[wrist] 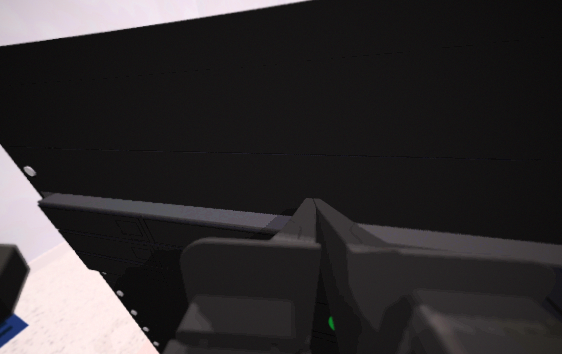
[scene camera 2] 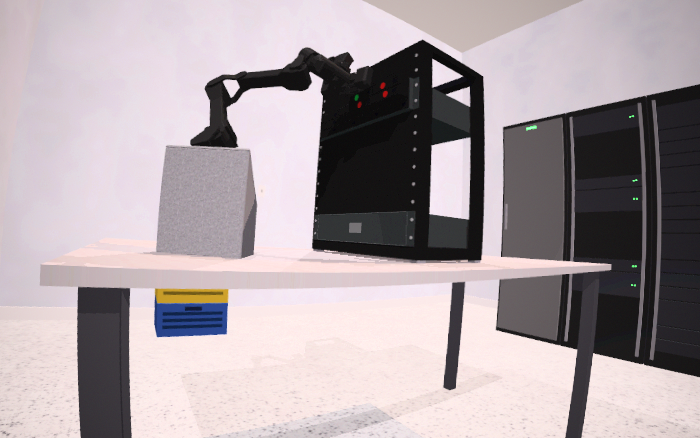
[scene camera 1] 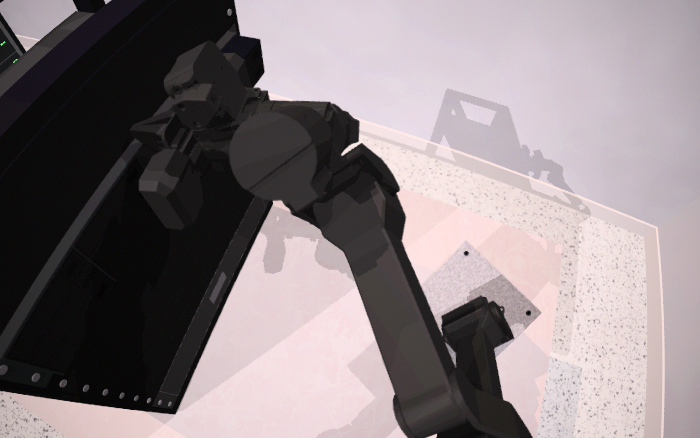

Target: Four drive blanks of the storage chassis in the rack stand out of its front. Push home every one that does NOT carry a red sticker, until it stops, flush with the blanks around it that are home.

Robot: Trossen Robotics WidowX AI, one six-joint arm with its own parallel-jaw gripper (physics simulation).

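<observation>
I can see a black rack in the wrist view (429,131), and both scene camera 1 and scene camera 2 show it to me as well. On the rack, (scene camera 1: 112,309) and (scene camera 2: 335,147) are the same spot.
</observation>
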